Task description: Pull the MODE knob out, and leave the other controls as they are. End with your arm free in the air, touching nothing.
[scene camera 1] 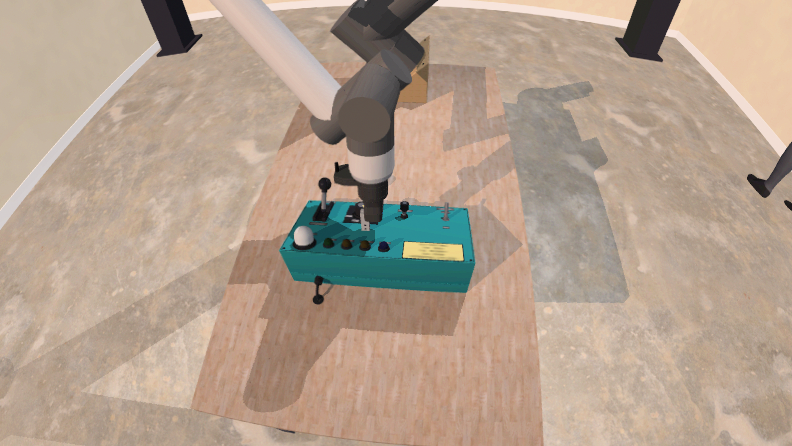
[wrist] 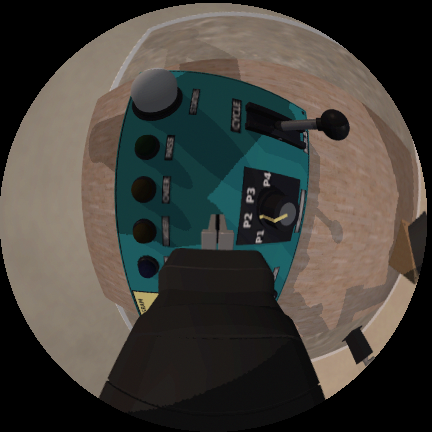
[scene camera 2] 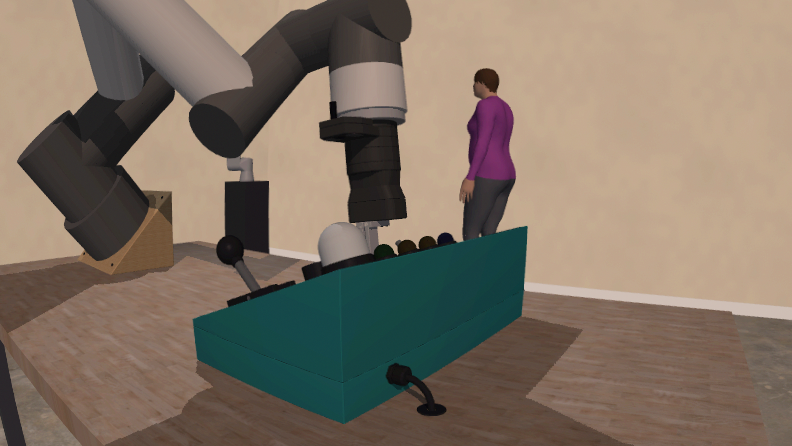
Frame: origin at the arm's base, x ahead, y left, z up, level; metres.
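Where they show: gripper, between the fingertips: [scene camera 1: 365, 229] [wrist: 217, 222]; arm's base, origin of its link: [scene camera 2: 119, 227].
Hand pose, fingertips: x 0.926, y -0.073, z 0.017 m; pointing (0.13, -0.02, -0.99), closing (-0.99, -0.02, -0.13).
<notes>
Things, the pixels of their top centre, and the offset from my fingertips. "pt": a spot on its surface instead.
- stem, a spot on its surface: [scene camera 1: 404, 206] pt dx -0.073, dy +0.103, dz +0.013 m
- P1 P4 rotary selector, centre of its top: [wrist: 285, 214] [scene camera 2: 318, 258] [scene camera 1: 362, 204] dx -0.079, dy -0.018, dz +0.009 m
- ball-topped CYCLE lever, centre of its top: [scene camera 2: 229, 235] [wrist: 343, 118] [scene camera 1: 323, 179] dx -0.140, dy -0.136, dz +0.048 m
- white dome, a spot on its surface: [scene camera 2: 341, 243] [scene camera 1: 294, 238] pt dx +0.081, dy -0.173, dz +0.062 m
- metal toggle, centre of its top: [scene camera 1: 446, 206] dx -0.081, dy +0.222, dz +0.010 m
A teal control box [scene camera 1: 382, 271] [scene camera 2: 266, 337] stands on the wooden table. A small black knob on a stem [scene camera 1: 404, 206] stands up from its panel, right of my gripper in scene camera 1; its label is unreadable, so I cannot confirm that it is the MODE knob. In the wrist view it is almost wholly hidden behind my gripper. My gripper [scene camera 1: 365, 228] [scene camera 2: 372, 237] [wrist: 217, 222] is shut and empty, pointing down over the panel, beside the P1–P4 rotary selector [wrist: 278, 207] and apart from the black knob. Whether the fingertips touch the panel is unclear.
A ball-topped CYCLE lever [scene camera 1: 324, 184] [scene camera 2: 230, 250] [wrist: 334, 124], a white dome [scene camera 1: 303, 236] [scene camera 2: 341, 243] [wrist: 155, 91] and several lamps surround the gripper area. A metal toggle [scene camera 1: 445, 211] stands at the far right. A person [scene camera 2: 492, 138] stands beyond the table.
</notes>
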